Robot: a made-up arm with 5 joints. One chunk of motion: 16 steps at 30 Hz.
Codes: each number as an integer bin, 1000 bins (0 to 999) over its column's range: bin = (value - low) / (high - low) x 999, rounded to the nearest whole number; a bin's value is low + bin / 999 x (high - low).
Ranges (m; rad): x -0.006..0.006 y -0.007..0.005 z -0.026..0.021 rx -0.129..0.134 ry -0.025..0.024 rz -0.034..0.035
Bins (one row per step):
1: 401 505 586 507 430 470
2: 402 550 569 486 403 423
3: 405 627 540 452 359 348
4: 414 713 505 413 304 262
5: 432 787 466 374 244 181
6: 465 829 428 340 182 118
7: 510 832 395 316 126 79
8: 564 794 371 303 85 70
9: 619 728 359 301 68 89
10: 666 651 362 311 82 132
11: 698 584 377 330 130 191
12: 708 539 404 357 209 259
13: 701 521 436 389 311 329
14: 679 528 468 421 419 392
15: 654 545 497 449 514 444
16: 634 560 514 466 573 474
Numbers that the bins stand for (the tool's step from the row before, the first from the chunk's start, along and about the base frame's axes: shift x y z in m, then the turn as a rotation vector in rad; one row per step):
1: -0.00118 -0.00093 0.00157 0.00447 -0.00391 -0.00154
2: -0.00117 -0.00039 0.00077 -0.00105 -0.00523 -0.00478
3: -0.00114 0.00053 -0.00059 -0.01001 -0.00739 -0.00996
4: -0.00103 0.00156 -0.00224 -0.02027 -0.01009 -0.01590
5: -0.00081 0.00245 -0.00408 -0.03054 -0.01303 -0.02150
6: -0.00041 0.00296 -0.00586 -0.03949 -0.01607 -0.02585
7: 0.00013 0.00299 -0.00742 -0.04581 -0.01882 -0.02854
8: 0.00077 0.00254 -0.00855 -0.04923 -0.02083 -0.02917
9: 0.00144 0.00174 -0.00911 -0.04976 -0.02166 -0.02785
10: 0.00200 0.00082 -0.00897 -0.04713 -0.02098 -0.02488
11: 0.00238 0.00002 -0.00826 -0.04212 -0.01862 -0.02081
12: 0.00250 -0.00053 -0.00699 -0.03502 -0.01475 -0.01611
13: 0.00242 -0.00074 -0.00549 -0.02659 -0.00975 -0.01128
14: 0.00216 -0.00066 -0.00398 -0.01817 -0.00445 -0.00692
15: 0.00186 -0.00045 -0.00262 -0.01079 0.00021 -0.00333
16: 0.00162 -0.00027 -0.00182 -0.00632 0.00311 -0.00126

